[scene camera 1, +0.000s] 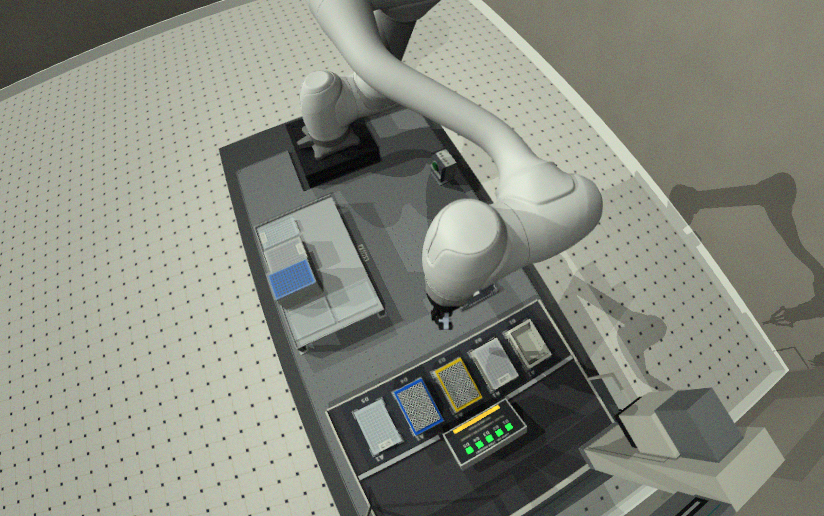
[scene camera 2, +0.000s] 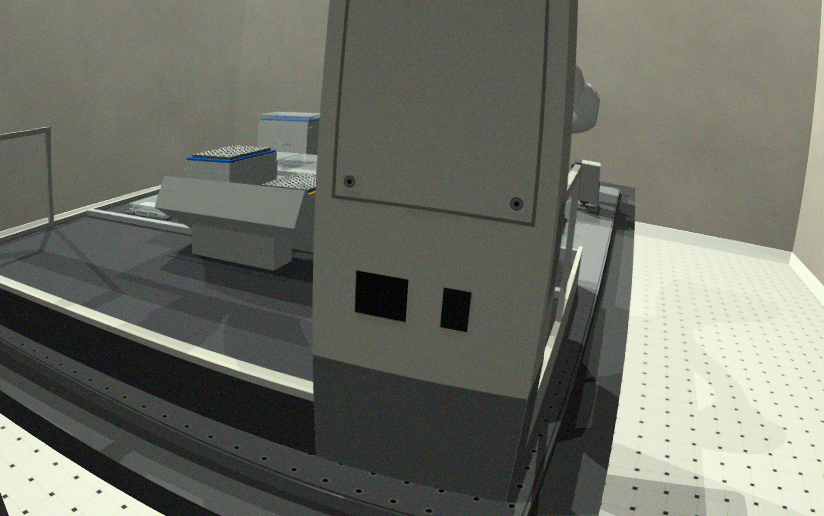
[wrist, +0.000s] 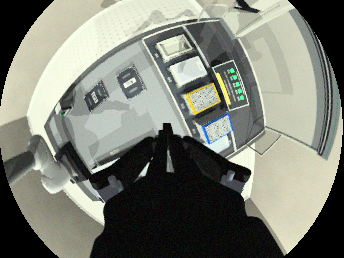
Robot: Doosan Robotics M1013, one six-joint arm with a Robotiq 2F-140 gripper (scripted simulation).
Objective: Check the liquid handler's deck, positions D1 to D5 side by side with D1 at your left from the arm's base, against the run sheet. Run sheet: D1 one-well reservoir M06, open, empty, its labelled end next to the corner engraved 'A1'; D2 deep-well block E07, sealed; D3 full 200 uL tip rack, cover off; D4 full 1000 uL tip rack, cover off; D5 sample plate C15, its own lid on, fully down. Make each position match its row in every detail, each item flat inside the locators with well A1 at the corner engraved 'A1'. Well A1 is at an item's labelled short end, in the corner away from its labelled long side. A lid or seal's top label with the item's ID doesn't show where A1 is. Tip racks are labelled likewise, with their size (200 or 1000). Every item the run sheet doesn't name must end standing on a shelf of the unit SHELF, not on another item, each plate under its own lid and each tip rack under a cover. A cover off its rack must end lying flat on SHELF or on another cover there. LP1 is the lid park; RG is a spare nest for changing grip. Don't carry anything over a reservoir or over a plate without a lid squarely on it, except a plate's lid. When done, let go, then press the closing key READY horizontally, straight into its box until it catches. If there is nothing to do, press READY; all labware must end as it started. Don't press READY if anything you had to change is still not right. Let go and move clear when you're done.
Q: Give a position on a sealed deep-well block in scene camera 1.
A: At 491, 360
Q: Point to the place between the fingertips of the gripper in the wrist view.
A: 166, 129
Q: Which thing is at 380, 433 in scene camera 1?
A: A flat lid.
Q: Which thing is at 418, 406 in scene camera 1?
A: A blue-rimmed tip rack.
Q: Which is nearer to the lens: the yellow-rimmed tip rack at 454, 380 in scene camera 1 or the one-well reservoir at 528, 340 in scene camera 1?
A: The yellow-rimmed tip rack.
